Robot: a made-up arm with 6 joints. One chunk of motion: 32 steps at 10 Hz.
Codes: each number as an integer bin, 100 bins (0 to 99) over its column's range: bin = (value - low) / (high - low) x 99, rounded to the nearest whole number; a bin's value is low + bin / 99 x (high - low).
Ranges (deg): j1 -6..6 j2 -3..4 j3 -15..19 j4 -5..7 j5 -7..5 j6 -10..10
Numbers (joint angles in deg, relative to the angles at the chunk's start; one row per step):
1: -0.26 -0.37 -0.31 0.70 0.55 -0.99
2: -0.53 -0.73 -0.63 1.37 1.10 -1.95
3: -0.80 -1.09 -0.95 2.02 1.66 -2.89
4: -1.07 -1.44 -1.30 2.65 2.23 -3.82
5: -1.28 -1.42 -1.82 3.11 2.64 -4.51
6: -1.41 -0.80 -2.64 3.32 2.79 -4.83
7: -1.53 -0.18 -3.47 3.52 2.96 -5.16
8: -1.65 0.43 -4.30 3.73 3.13 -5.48
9: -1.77 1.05 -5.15 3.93 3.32 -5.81
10: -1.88 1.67 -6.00 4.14 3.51 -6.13
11: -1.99 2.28 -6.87 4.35 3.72 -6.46
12: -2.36 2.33 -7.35 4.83 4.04 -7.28
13: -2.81 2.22 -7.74 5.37 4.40 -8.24
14: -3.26 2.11 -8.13 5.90 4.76 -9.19
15: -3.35 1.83 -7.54 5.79 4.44 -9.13
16: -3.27 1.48 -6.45 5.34 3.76 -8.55
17: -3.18 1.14 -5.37 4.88 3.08 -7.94
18: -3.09 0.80 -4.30 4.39 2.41 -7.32
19: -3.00 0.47 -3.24 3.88 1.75 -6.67
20: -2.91 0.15 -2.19 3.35 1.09 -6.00
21: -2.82 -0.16 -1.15 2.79 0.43 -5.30
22: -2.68 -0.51 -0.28 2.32 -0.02 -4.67
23: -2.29 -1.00 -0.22 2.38 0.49 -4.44
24: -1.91 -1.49 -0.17 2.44 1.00 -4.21
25: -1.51 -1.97 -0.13 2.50 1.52 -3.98
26: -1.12 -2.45 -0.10 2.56 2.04 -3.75
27: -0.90 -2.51 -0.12 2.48 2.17 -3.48
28: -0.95 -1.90 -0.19 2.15 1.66 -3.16
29: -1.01 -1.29 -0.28 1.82 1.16 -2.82
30: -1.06 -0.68 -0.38 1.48 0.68 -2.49
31: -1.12 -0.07 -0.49 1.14 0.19 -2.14
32: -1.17 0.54 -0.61 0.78 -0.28 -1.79
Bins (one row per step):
1: 47 37 43 47 62 45
2: 45 32 42 53 67 40
3: 43 27 41 58 71 35
4: 41 22 40 63 76 31
5: 39 22 38 67 80 27
6: 38 31 36 69 81 26
7: 37 40 34 70 82 24
8: 36 49 31 72 84 22
9: 35 57 29 74 85 21
10: 34 66 26 75 87 19
11: 33 75 24 77 88 18
12: 30 75 22 81 91 13
13: 26 74 21 86 94 9
14: 23 72 20 90 97 4
15: 22 68 22 89 94 4
16: 23 63 25 85 89 7
17: 23 59 28 82 83 10
18: 24 54 31 77 78 13
19: 25 49 34 73 72 16
20: 25 45 37 69 67 20
21: 26 40 40 64 61 23
22: 27 35 43 60 58 26
23: 31 28 43 61 62 28
24: 34 21 43 61 66 29
25: 37 15 43 62 70 30
26: 40 8 43 62 75 31
27: 42 7 43 62 76 32
28: 42 16 43 59 71 34
29: 41 24 43 56 67 36
30: 41 33 43 53 63 37
31: 40 41 42 51 59 39
32: 40 50 42 48 55 41

